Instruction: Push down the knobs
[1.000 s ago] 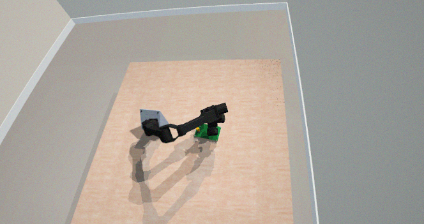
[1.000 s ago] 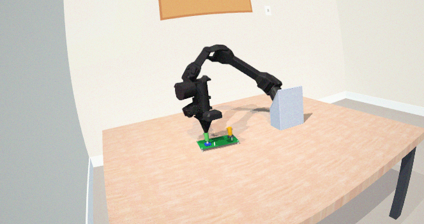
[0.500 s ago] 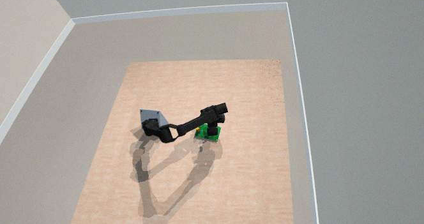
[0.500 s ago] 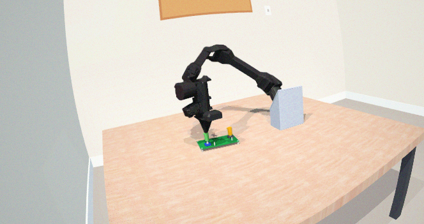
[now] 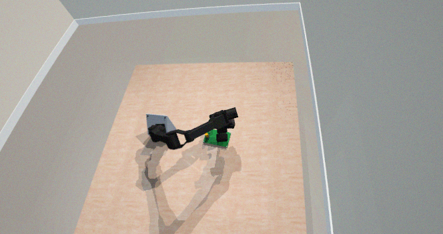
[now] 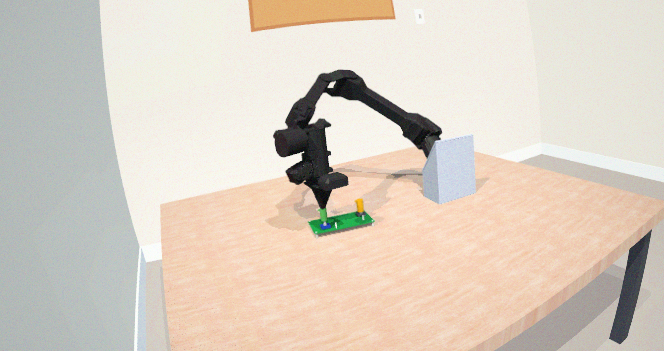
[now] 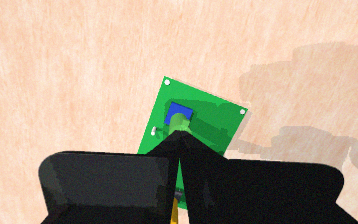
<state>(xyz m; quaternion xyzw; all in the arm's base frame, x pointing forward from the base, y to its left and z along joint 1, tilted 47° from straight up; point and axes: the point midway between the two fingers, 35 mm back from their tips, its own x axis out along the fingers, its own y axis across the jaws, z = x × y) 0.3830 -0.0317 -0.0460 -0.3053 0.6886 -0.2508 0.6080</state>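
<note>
The green knob lies 10 mm below my gripper tip.
</note>
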